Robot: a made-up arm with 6 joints. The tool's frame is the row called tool. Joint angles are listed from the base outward. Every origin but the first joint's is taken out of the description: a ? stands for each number. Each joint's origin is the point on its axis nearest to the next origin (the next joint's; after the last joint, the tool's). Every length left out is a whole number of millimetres.
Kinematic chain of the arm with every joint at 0, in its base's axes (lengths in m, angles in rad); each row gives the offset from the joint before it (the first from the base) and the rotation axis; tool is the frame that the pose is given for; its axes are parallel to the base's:
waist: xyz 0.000 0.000 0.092 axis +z
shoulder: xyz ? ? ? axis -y
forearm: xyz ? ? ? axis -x
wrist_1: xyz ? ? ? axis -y
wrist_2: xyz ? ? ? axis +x
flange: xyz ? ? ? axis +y
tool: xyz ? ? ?
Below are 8 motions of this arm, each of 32 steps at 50 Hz.
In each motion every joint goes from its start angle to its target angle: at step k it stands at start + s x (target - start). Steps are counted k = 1, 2, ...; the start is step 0. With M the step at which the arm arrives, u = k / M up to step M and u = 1 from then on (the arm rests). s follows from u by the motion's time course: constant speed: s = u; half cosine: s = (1 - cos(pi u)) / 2; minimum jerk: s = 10 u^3 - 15 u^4 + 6 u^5.
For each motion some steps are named. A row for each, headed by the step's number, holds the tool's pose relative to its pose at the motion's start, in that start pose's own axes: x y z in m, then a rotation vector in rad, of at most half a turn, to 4 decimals.
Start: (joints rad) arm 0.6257 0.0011 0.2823 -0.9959 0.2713 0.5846
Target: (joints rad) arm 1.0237 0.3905 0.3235 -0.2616 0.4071 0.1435
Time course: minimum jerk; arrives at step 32
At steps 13, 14, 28, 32:
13: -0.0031 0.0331 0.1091 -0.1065 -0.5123 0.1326
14: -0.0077 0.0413 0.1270 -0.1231 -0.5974 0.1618
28: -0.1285 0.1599 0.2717 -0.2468 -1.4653 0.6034
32: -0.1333 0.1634 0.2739 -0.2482 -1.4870 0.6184

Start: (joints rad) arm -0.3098 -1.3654 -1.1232 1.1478 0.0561 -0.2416
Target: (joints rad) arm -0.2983 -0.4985 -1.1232 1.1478 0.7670 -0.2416
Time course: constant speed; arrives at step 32
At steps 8, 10, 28, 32:
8: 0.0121 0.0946 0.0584 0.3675 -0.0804 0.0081
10: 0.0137 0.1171 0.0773 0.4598 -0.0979 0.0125
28: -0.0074 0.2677 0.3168 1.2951 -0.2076 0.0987
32: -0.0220 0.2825 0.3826 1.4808 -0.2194 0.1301

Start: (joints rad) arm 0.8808 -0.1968 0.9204 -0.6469 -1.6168 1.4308
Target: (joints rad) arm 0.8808 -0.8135 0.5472 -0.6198 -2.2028 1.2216
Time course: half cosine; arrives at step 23
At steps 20, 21, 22, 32:
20: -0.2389 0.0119 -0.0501 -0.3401 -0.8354 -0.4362
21: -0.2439 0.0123 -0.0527 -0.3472 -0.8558 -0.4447
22: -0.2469 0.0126 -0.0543 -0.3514 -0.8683 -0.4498
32: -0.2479 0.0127 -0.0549 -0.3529 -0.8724 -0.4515

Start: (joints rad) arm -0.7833 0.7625 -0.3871 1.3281 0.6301 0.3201
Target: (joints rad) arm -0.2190 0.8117 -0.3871 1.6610 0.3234 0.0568
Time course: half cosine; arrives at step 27
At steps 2, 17, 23, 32:
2: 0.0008 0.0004 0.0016 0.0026 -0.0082 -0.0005
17: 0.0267 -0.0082 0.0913 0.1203 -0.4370 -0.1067
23: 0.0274 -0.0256 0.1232 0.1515 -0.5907 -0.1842
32: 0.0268 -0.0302 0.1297 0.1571 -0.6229 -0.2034

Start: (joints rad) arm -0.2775 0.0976 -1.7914 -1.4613 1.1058 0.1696
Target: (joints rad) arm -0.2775 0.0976 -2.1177 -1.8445 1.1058 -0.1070
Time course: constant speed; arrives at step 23
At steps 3, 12, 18, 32:
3: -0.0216 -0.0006 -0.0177 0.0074 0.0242 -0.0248
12: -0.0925 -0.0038 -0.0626 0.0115 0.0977 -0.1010
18: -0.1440 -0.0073 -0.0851 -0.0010 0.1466 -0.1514
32: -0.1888 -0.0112 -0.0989 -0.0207 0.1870 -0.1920

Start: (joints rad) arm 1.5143 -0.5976 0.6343 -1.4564 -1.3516 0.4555
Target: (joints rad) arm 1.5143 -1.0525 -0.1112 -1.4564 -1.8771 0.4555
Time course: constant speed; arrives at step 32
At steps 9, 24, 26, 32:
9: -0.0534 0.0220 0.0635 -0.2303 -0.1974 0.0440
24: -0.1640 0.0540 0.1380 -0.5409 -0.5610 0.1128
26: -0.1800 0.0564 0.1447 -0.5740 -0.6124 0.1215
32: -0.2283 0.0593 0.1608 -0.6597 -0.7698 0.1470

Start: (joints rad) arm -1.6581 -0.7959 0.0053 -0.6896 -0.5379 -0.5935
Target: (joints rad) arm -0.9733 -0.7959 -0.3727 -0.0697 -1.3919 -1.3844
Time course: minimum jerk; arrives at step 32
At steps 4, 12, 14, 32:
4: 0.0033 -0.0022 0.0045 -0.0171 -0.0237 0.0104
12: 0.0501 -0.0223 0.0871 -0.2750 -0.4020 0.1957
14: 0.0647 -0.0223 0.1256 -0.3739 -0.5569 0.2827
32: 0.0740 0.0505 0.3395 -0.8446 -1.3505 0.8654

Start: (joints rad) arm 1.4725 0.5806 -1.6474 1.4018 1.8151 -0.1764
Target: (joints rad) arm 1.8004 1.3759 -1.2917 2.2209 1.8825 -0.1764
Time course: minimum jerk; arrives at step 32
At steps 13, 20, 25, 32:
13: -0.0292 0.1636 -0.0704 0.3038 0.0985 0.1097
20: -0.0250 0.3961 -0.0719 0.7038 0.1120 0.3200
25: -0.0125 0.5126 -0.0317 0.9060 0.0726 0.4617
32: -0.0075 0.5525 -0.0104 0.9773 0.0505 0.5192

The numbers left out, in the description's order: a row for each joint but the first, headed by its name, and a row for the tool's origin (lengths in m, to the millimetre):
shoulder: -0.096 -0.230 0.000
forearm: 0.143 0.000 0.114
wrist_1: 0.000 0.300 -0.114
wrist_2: 0.161 0.000 -0.031
flange: 0.000 -0.110 -0.100
tool: 0.022 0.000 -0.025

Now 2 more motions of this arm.
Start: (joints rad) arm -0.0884 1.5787 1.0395 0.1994 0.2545 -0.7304
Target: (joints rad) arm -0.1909 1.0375 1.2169 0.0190 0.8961 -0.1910
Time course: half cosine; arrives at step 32
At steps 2, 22, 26, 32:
2: -0.0027 0.0012 -0.0008 0.0057 0.0107 -0.0002
22: -0.2422 0.0633 0.0183 0.3794 0.9056 -0.0017
26: -0.2841 0.0659 0.0379 0.4305 1.0712 -0.0031
32: -0.3087 0.0662 0.0520 0.4596 1.1724 -0.0049

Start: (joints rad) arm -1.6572 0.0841 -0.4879 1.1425 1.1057 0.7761
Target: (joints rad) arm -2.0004 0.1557 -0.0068 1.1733 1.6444 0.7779
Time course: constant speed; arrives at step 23
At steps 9, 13, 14, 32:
9: -0.0286 -0.0164 -0.0259 -0.0745 0.0976 0.1114
13: -0.0449 -0.0275 -0.0365 -0.1014 0.1511 0.1477
14: -0.0494 -0.0305 -0.0390 -0.1074 0.1652 0.1554
32: -0.0964 -0.0627 -0.0573 -0.1476 0.3031 0.1987

